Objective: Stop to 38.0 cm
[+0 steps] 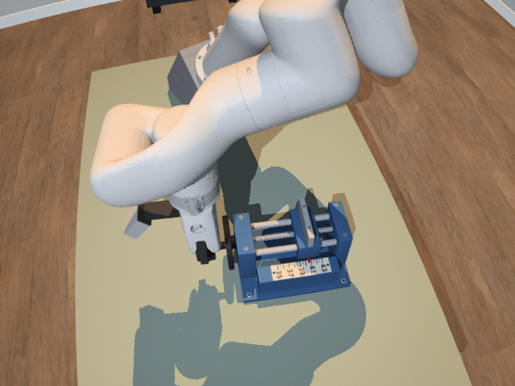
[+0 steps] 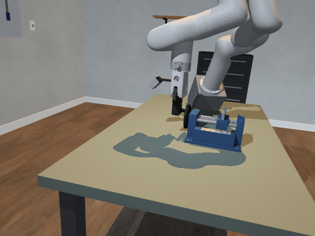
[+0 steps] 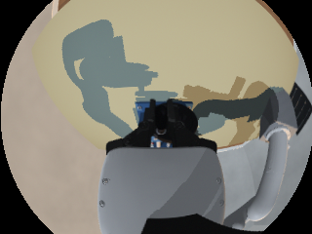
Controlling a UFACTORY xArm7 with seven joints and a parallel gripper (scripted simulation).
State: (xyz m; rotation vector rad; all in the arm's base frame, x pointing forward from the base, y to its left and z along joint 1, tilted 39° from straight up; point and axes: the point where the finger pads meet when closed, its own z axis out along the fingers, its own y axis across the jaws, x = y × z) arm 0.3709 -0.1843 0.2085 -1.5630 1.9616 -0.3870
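My hand is 20 mm to the right of the handwheel and 10 mm above it. The rest, counted from my hand: stop plate: 180 mm to the left, 20 mm ahead, 10 mm below.
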